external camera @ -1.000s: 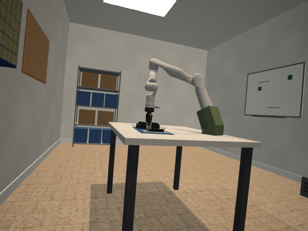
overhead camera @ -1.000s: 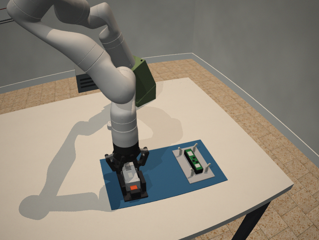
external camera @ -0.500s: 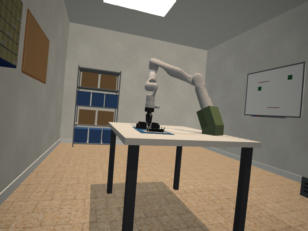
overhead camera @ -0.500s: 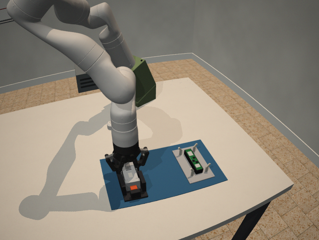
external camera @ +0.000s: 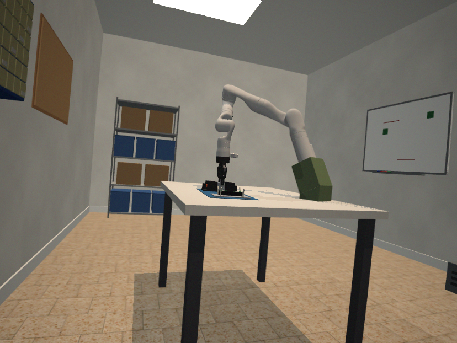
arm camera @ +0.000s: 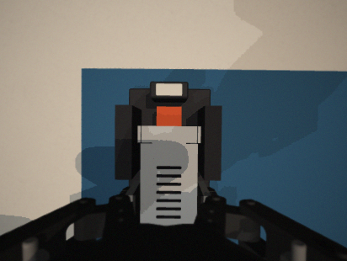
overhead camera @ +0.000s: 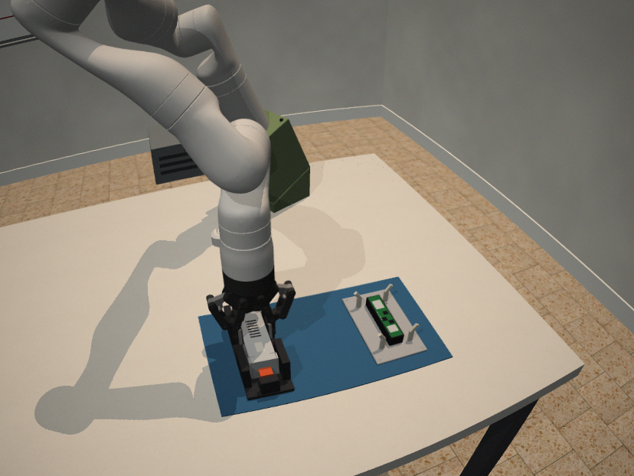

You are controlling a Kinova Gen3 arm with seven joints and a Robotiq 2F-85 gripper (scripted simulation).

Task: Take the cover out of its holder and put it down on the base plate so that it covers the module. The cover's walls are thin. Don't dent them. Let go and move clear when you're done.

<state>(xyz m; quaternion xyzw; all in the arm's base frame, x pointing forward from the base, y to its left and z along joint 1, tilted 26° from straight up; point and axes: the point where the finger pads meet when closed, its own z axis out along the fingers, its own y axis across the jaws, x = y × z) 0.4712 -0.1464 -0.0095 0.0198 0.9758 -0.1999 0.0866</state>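
Now: the grey cover 1 cm ahead of my hand and 2 cm below it.
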